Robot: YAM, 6 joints.
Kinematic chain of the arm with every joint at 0, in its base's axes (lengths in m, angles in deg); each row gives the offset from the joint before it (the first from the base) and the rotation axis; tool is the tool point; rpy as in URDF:
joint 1: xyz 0 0 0.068 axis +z
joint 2: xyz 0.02 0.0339 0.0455 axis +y
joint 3: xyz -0.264 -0.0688 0 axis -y
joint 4: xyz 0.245 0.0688 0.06 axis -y
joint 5: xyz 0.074 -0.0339 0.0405 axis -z
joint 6: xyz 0.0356 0 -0.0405 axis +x
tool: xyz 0 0 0 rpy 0 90 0
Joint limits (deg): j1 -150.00..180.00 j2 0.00..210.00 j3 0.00..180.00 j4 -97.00..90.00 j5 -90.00..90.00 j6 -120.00..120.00
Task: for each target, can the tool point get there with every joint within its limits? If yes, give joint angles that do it. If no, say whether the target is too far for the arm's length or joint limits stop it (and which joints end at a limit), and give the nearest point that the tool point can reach.
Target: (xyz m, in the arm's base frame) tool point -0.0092 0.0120 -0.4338
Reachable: no: joint limits stop it (at a limit: joint 2) | nearest point -0.0434 0.0566 -0.3339 | short by 0.115 m
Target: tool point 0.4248 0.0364 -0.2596
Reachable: yes | joints 5.65 192.21 122.77 -17.38 9.05 29.00
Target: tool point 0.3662 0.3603 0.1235
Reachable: yes | joints 40.98 153.43 135.47 -68.82 -63.67 -78.83
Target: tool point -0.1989 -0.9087 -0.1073
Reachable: no: too far | nearest point -0.1343 -0.6137 -0.0340 | short by 0.311 m
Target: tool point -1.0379 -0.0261 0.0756
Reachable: no: too far | nearest point -0.6453 -0.0022 0.0902 | short by 0.394 m
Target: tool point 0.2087 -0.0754 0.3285
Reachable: yes | joints -18.88 67.40 68.18 -58.04 6.22 83.86
